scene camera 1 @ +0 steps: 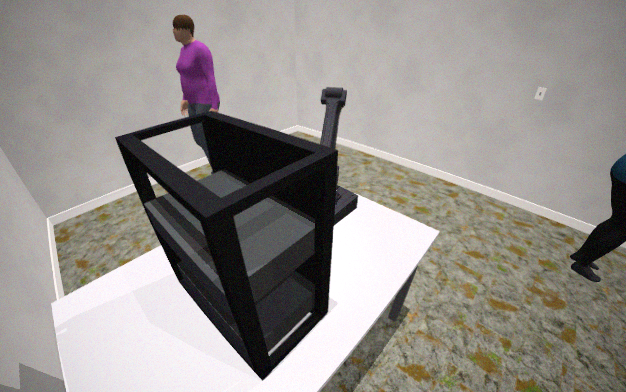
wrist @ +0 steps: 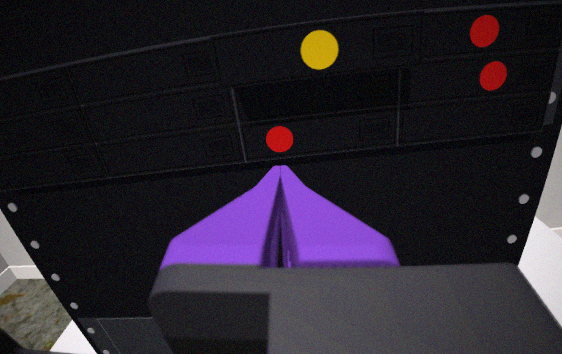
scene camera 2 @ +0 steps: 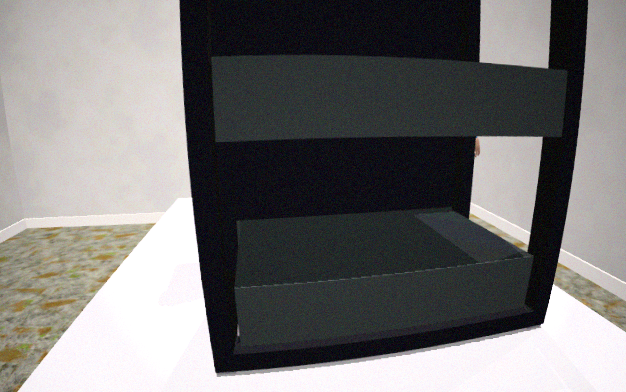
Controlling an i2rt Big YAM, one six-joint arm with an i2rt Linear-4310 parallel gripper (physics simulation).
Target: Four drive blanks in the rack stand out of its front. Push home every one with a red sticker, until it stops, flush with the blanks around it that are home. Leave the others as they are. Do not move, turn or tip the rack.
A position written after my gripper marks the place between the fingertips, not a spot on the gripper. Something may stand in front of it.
Note:
In view: my gripper (wrist: pixel 280 177) and a black rack (scene camera 2: pixel 331 157).
The black rack also shows in scene camera 1 (scene camera 1: pixel 251 244) and in the wrist view (wrist: pixel 129 129).

